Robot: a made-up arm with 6 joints. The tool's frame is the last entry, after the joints. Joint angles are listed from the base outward. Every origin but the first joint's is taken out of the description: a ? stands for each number. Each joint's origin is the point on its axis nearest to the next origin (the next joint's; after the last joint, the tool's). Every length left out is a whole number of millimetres.
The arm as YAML. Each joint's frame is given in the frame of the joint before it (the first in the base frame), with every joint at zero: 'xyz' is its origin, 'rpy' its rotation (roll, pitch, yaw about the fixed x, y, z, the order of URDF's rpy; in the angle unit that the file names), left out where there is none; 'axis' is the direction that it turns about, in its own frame. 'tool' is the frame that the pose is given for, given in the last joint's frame.
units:
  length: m
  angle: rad
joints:
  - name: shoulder
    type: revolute
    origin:
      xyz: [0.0, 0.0, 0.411]
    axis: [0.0, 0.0, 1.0]
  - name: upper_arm
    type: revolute
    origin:
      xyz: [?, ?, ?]
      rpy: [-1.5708, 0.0, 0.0]
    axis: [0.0, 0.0, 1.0]
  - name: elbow
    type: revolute
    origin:
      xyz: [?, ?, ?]
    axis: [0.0, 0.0, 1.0]
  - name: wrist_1
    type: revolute
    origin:
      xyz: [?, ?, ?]
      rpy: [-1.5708, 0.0, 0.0]
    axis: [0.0, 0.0, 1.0]
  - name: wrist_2
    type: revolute
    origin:
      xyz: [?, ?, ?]
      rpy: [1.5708, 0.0, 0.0]
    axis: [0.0, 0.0, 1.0]
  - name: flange
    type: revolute
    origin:
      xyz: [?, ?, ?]
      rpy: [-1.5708, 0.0, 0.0]
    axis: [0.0, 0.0, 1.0]
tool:
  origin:
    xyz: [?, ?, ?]
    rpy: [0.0, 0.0, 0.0]
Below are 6 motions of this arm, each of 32 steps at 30 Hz.
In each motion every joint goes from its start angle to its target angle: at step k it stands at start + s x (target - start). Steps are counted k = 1, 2, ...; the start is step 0. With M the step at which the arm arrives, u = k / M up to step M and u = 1 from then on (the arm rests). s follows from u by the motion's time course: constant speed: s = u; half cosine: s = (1 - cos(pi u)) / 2; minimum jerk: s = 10 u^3 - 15 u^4 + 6 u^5.
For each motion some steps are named. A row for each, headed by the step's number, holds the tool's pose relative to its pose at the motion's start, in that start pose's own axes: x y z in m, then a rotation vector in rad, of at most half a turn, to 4 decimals.
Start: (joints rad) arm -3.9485 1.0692 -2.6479 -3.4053 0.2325 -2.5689
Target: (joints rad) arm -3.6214 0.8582 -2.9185 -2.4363 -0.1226 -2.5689
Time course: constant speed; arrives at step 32
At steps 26, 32:
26: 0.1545 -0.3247 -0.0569 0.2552 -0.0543 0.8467
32: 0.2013 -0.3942 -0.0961 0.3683 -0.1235 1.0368

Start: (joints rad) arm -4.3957 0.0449 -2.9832 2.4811 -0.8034 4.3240
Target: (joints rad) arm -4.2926 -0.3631 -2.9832 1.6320 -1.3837 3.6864
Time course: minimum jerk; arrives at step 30
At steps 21, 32:
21: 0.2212 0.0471 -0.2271 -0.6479 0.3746 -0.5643
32: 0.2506 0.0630 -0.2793 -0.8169 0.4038 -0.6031

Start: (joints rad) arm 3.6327 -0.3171 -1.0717 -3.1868 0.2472 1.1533
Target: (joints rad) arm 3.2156 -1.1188 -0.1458 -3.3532 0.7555 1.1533
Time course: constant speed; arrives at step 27
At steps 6, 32:
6: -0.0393 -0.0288 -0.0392 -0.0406 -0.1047 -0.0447
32: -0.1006 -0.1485 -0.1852 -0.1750 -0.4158 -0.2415

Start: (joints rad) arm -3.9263 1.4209 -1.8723 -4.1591 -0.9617 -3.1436
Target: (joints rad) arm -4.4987 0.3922 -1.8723 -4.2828 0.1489 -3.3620
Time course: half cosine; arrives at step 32
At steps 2, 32:
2: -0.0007 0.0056 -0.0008 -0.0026 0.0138 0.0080
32: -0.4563 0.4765 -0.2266 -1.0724 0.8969 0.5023

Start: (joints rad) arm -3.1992 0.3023 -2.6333 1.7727 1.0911 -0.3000
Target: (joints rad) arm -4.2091 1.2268 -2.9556 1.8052 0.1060 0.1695
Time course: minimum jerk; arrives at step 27
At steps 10, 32:
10: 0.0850 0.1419 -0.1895 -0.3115 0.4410 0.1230
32: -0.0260 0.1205 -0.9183 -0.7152 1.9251 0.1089

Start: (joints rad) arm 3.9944 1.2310 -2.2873 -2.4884 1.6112 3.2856
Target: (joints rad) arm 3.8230 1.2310 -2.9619 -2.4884 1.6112 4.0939
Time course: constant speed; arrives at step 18
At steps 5, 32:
5: 0.0421 -0.0325 0.0995 0.0226 0.1759 0.3024
32: 0.2368 -0.1045 0.3060 0.3111 0.5933 1.0501

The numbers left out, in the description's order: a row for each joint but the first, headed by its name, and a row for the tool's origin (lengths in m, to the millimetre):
upper_arm: 0.0 0.0 0.0
elbow: 0.046 -0.242 0.0
wrist_1: 0.1 0.442 0.0
wrist_2: 0.0 0.0 0.0
flange: 0.095 0.121 0.0
tool: 0.0 0.0 0.0

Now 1 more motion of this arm.
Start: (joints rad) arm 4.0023 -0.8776 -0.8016 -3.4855 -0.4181 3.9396
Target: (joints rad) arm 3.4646 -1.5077 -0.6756 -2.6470 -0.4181 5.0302
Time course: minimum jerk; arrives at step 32
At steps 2, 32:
2: 0.0003 0.0001 -0.0004 0.0000 0.0009 0.0046
32: 0.0753 -0.0131 -0.1851 0.5423 0.3430 1.8091

